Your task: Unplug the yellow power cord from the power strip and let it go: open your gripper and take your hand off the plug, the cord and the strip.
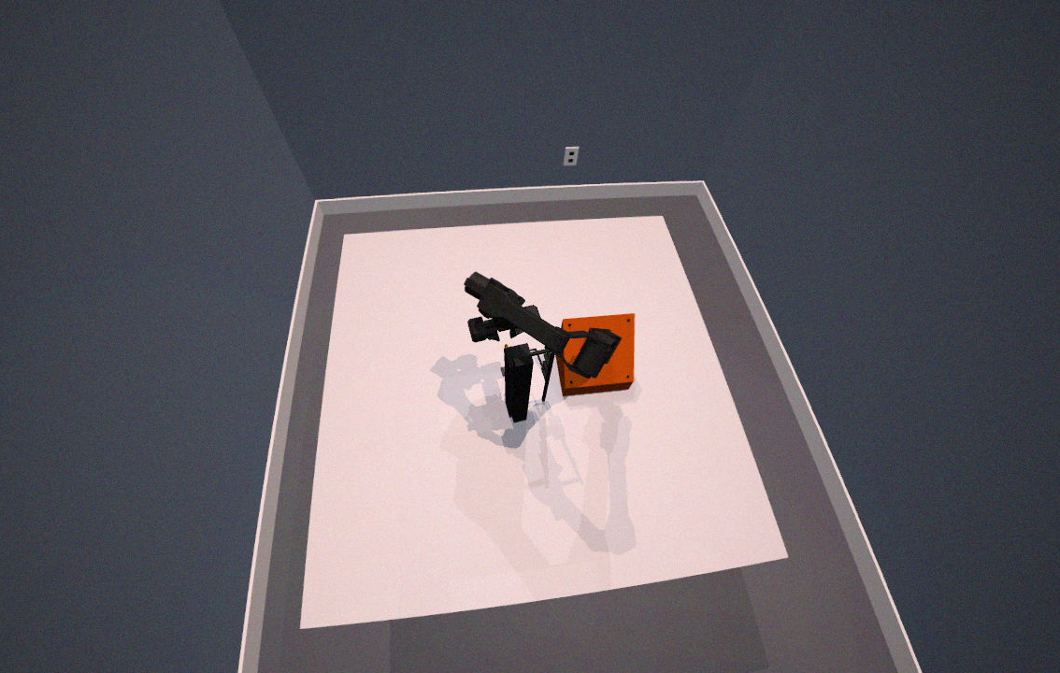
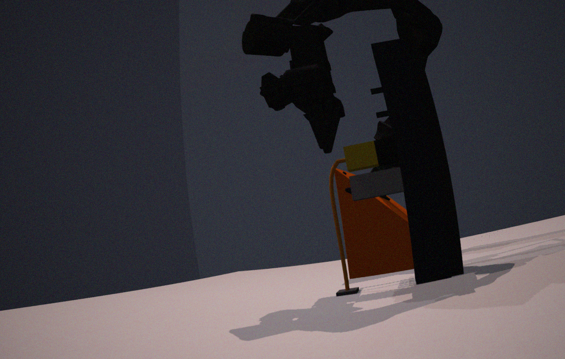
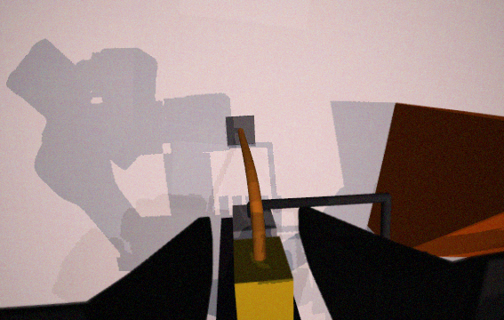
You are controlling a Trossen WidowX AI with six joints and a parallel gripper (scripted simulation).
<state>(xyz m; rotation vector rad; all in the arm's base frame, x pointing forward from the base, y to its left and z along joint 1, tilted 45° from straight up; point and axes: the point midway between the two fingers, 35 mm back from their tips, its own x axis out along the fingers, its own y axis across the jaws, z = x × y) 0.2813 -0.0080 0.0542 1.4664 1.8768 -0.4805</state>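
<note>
Right now my gripper tip is 2 cm past the yellow plug, 6 cm to the right of it and 1 cm above it. The rest, counted from my gripper tip: dark anchor: 21 cm below; then black power strip: 4 cm behind, 13 cm to the left, 3 cm below.
</note>
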